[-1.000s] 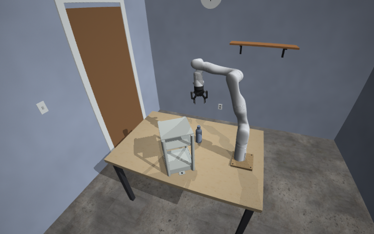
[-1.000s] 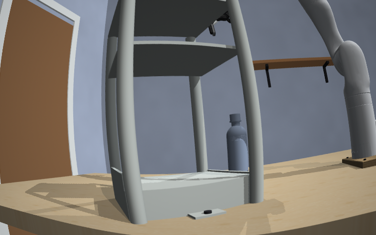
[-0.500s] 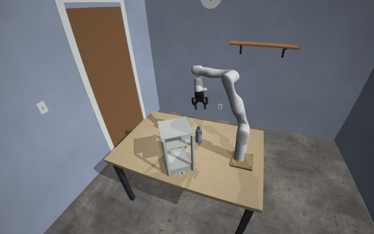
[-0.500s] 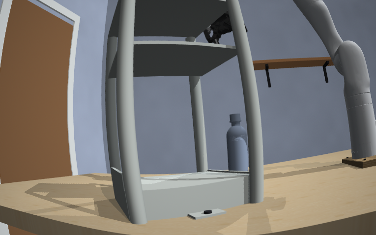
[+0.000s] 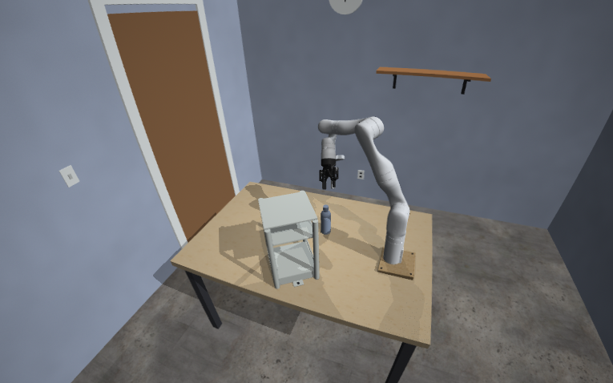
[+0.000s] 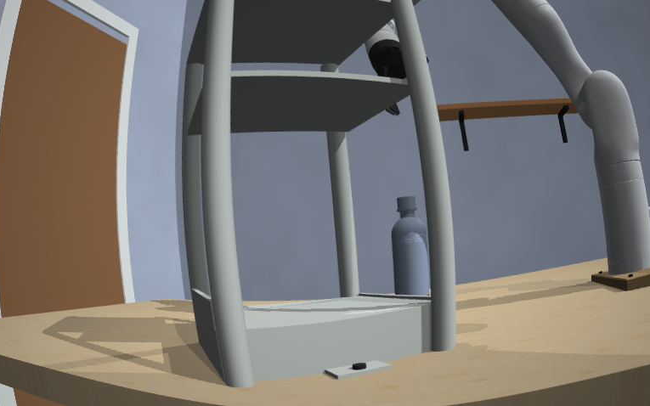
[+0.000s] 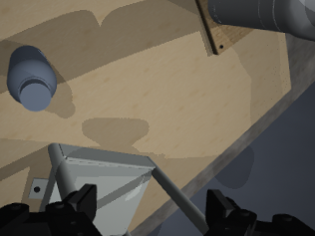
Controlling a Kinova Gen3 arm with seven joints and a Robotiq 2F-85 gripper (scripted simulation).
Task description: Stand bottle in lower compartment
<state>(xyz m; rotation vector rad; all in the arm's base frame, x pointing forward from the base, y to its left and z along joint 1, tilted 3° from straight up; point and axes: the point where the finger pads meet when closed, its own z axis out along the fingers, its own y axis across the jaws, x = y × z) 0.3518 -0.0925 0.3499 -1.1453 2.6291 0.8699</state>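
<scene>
Now: hand 230 mm above the blue-grey bottle, 50 mm to the left of it and 20 mm short of it. From my hand the other things lie so: grey shelving unit (250 mm to the left, 160 mm below, 140 mm ahead).
</scene>
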